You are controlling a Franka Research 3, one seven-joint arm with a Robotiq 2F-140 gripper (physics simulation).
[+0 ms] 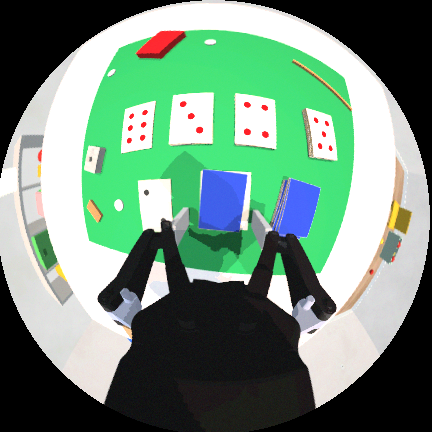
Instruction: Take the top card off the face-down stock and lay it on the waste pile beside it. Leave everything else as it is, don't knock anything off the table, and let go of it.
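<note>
A blue-backed card (223,197) lies face down in the middle of the near row, on top of the white-faced waste pile (245,215), whose white edge shows along the card's right side. The face-down stock (303,207), a slightly fanned stack with blue backs, lies to the right. My gripper (220,216) is open, with one fingertip to the left of the blue card and the other to its right. There is a gap between each fingertip and the card.
A white card with a black dot (155,200) lies left, partly behind the left finger. Face-up cards with red dots (138,127) (191,120) (255,121) (322,134) form the far row. A red box (161,44), a thin stick (322,82) and a grey block (95,159) lie farther out.
</note>
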